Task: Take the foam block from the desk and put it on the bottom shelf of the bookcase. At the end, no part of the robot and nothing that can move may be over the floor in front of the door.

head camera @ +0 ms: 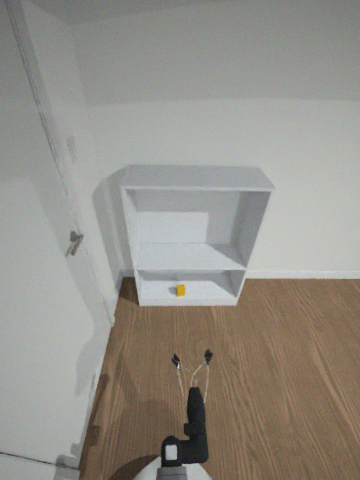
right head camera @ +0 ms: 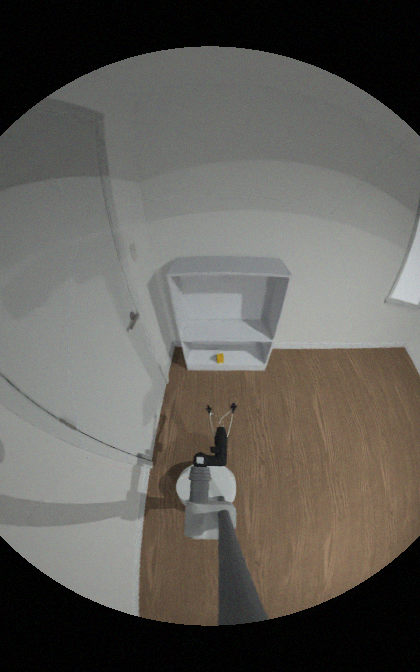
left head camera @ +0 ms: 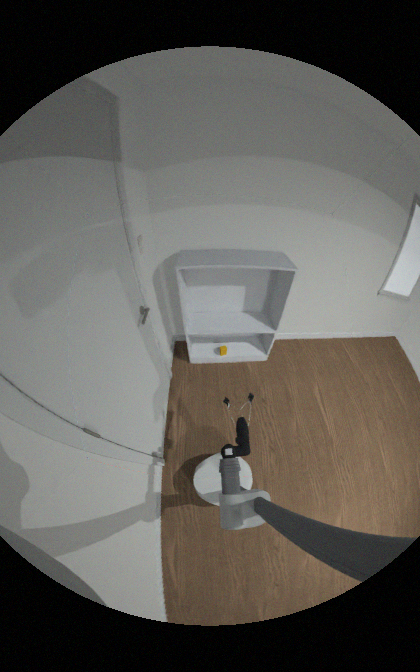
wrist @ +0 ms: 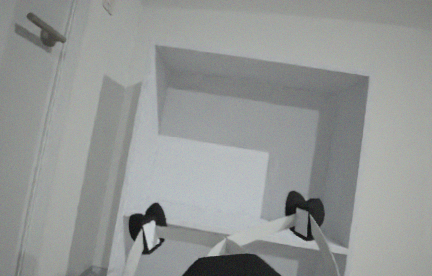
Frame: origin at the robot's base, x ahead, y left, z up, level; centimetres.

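Seen in the pictures: gripper, fingertip midpoint: (head camera: 191, 351) (wrist: 225, 213).
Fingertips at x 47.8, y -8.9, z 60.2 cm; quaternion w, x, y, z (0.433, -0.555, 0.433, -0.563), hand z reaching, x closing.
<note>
Offsets run from my fingertips to a thing's middle. "spot": to the spot under its first point.
The yellow foam block @[dx +67.4, dy -0.3, dz -48.4 cm] (head camera: 180, 290) (left head camera: 223, 350) (right head camera: 220, 358) stands on the bottom shelf of the white bookcase (head camera: 198, 178) (left head camera: 236, 259) (right head camera: 229, 266) (wrist: 362, 150), a little left of the shelf's middle and near its front edge. The block does not show in the wrist view. My gripper (head camera: 192, 357) (left head camera: 239, 399) (right head camera: 221, 408) (wrist: 225, 213) is open, with its fingers wide apart and nothing between them. It is in front of the bookcase, apart from it and from the block, and points toward it. The desk does not show in these views.
The door (head camera: 40, 320) (left head camera: 90, 360) (right head camera: 70, 340) with its lever handle @[spot: dx +40.4, dy +52.6, dz +25.6 cm] (head camera: 75, 242) (left head camera: 144, 315) (right head camera: 132, 320) (wrist: 46, 31) is in the left wall, close to my arm. My round white base (left head camera: 205, 479) (right head camera: 227, 485) stands on the wooden floor near that wall. A window (left head camera: 406, 260) (right head camera: 409, 280) is at the right.
</note>
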